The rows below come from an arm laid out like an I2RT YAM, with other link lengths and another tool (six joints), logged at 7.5 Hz.
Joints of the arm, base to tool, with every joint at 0 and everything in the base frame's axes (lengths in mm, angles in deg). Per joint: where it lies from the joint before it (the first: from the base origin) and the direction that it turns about. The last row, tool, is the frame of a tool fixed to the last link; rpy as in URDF.
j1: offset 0 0 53 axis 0 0 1
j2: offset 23.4 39.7 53.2 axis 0 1 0
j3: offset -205.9 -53.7 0 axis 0 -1 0
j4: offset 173.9 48.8 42.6 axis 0 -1 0
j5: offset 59.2 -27.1 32.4 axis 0 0 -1
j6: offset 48.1 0 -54.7 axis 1 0 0
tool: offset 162 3 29 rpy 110.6 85.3 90
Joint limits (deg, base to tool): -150..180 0..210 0..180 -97..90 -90..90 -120..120
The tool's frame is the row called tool.
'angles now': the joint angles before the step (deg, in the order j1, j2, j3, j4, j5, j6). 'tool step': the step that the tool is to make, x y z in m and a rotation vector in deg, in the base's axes. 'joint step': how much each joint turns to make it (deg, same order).
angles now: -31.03, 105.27, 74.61, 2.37, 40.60, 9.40
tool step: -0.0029, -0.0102, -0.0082, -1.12, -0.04, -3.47
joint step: -0.08, 3.96, 1.32, 2.54, 3.43, 1.06
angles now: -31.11, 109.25, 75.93, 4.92, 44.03, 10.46
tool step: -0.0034, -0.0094, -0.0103, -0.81, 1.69, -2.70
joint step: -0.35, 3.85, 1.68, 1.40, 2.81, -0.35
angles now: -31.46, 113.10, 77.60, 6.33, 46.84, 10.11
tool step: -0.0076, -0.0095, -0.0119, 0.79, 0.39, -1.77
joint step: -1.50, 2.12, 0.45, 0.35, 0.00, 0.78
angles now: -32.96, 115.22, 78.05, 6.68, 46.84, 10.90
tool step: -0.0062, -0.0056, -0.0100, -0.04, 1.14, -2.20
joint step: -0.43, 2.46, 0.79, 0.36, 1.85, 0.52
